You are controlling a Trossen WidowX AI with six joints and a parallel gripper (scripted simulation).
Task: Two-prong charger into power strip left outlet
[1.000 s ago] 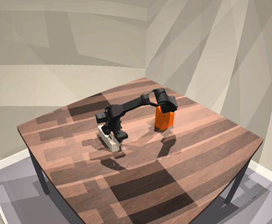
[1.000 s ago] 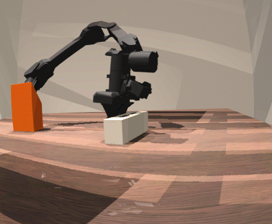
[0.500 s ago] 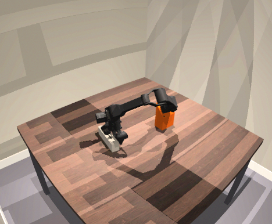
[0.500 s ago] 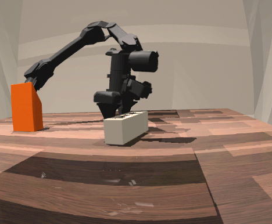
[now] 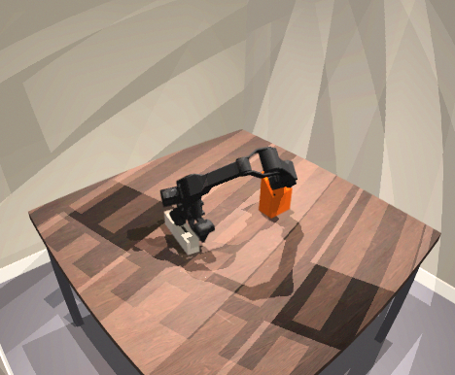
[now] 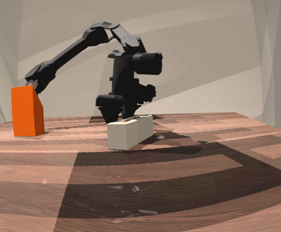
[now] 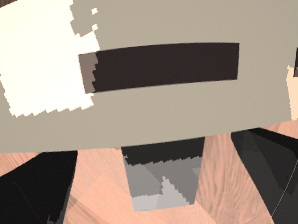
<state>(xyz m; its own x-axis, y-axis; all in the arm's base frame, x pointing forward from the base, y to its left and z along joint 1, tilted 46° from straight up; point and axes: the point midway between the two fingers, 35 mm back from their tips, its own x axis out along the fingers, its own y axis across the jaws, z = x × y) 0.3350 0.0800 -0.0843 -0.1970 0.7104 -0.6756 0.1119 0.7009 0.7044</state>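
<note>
The charger lies 2 cm ahead of my gripper tip and 1 cm above it.
</note>
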